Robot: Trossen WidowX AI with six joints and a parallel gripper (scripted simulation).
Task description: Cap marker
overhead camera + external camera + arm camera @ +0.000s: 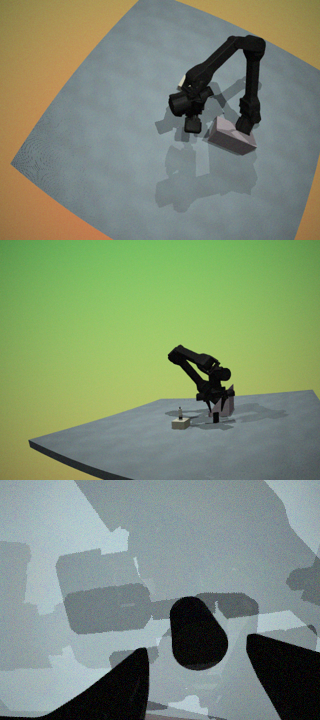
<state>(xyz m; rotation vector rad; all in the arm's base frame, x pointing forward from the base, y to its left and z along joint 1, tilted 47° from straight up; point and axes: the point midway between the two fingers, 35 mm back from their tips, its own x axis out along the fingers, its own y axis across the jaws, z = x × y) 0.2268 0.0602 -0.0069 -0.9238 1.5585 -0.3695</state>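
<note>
My gripper tip is 3 cm above the marker cap. Also, from my gripper tip: holder block: 16 cm to the right, 8 cm ahead, 3 cm below.
</note>
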